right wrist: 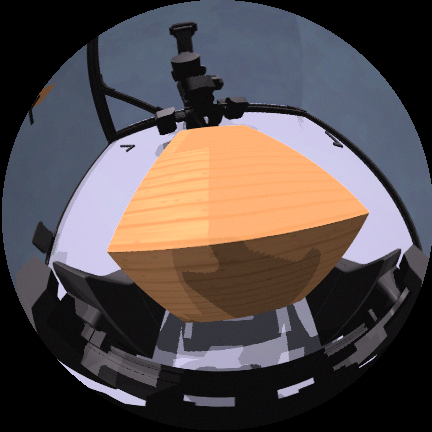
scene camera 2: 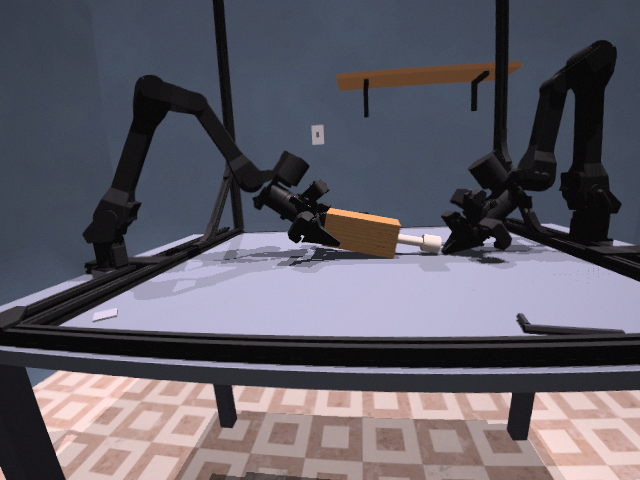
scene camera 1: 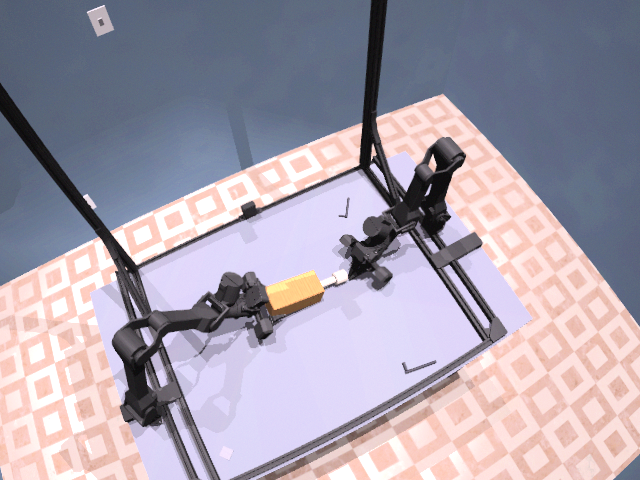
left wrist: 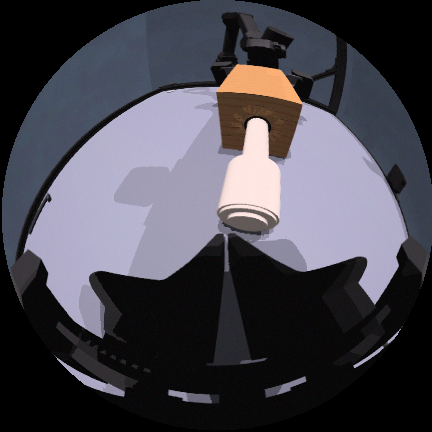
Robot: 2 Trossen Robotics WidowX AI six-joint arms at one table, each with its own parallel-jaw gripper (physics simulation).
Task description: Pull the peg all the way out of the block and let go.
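Pixels of known places: left gripper, fingertip midpoint: [scene camera 2: 443, 253] [scene camera 1: 348, 279] [left wrist: 225, 239]; right gripper, fingertip midpoint: [scene camera 2: 343, 240]; left arm's base at its link origin: [scene camera 2: 588, 238] [scene camera 1: 431, 223]; right arm's base at its link origin: [scene camera 2: 113, 266] [scene camera 1: 150, 412].
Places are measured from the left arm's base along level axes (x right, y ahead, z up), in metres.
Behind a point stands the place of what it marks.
A wooden block [scene camera 1: 294, 293] @[y 0.505, x 0.012, z 0.069 m] [scene camera 2: 361, 233] @[y 0.506, x -0.012, z 0.037 m] [left wrist: 260, 82] @[y 0.460, x 0.020, z 0.060 m] [right wrist: 240, 200] is tilted slightly, its hole end lower. A white peg [scene camera 1: 339, 277] @[y 0.361, x 0.002, z 0.021 m] [scene camera 2: 430, 243] @[y 0.360, x -0.008, z 0.008 m] [left wrist: 251, 185] @[y 0.346, x 0.007, z 0.020 m] has its thin shaft in the hole and its thick head outside. The peg does not show in the right wrist view. My right gripper [scene camera 1: 269, 305] @[y 0.544, x 0.028, z 0.016 m] [scene camera 2: 330, 233] [right wrist: 236, 248] @[y 0.544, x 0.028, z 0.016 m] is shut on the block at the end away from the peg. My left gripper [scene camera 1: 351, 277] @[y 0.331, x -0.004, z -0.016 m] [scene camera 2: 445, 251] @[y 0.331, x -0.004, z -0.016 m] [left wrist: 225, 239] @[y 0.331, x -0.004, z -0.016 m] is shut and empty. Its closed tips are low, close to the end of the peg's head, and the peg is not between them.
Dark L-shaped pieces lie near the front edge [scene camera 1: 419, 366] @[y 0.320, x -0.342, z -0.011 m] [scene camera 2: 568, 328] @[y 0.321, x -0.346, z -0.011 m] and towards the back [scene camera 1: 346, 207] @[y 0.191, x 0.211, z -0.014 m]. A small white tile [scene camera 1: 226, 453] @[y 0.898, x -0.259, z -0.016 m] [scene camera 2: 105, 314] @[y 0.896, x -0.259, z -0.016 m] lies at the front left. A black frame [scene camera 2: 320, 351] @[y 0.582, x -0.377, z -0.004 m] edges the table, with tall posts at the back.
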